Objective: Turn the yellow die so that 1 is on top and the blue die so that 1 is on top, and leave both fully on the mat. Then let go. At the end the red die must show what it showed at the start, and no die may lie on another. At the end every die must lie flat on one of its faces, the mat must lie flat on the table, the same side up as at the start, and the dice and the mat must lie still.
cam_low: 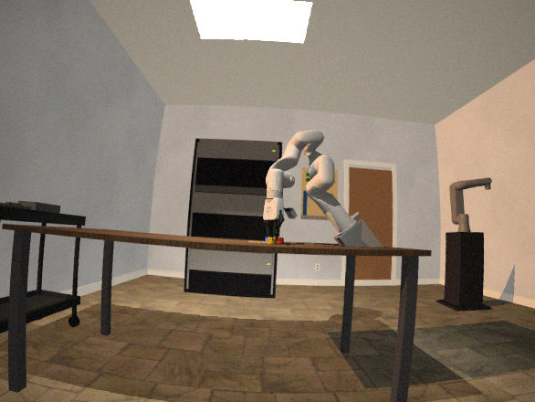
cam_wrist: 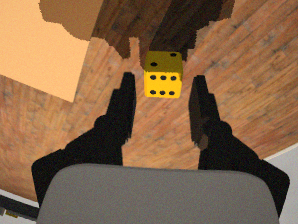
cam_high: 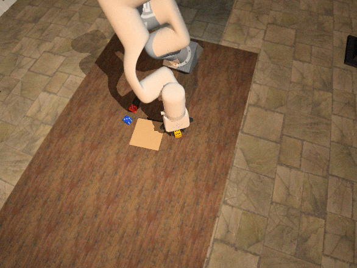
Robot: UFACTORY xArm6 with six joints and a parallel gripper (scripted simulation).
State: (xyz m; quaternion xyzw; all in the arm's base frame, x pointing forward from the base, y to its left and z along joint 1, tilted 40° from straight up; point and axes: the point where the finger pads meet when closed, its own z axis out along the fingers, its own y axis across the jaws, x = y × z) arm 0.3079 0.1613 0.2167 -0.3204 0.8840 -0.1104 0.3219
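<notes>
Right now my hand is 40 mm above the yellow die. The rest, counted from my hand: red die (30 mm behind, 260 mm to the right, 40 mm below); tan mat (60 mm ahead, 130 mm to the right, 50 mm below); blue die (40 mm ahead, 250 mm to the right, 40 mm below).
</notes>
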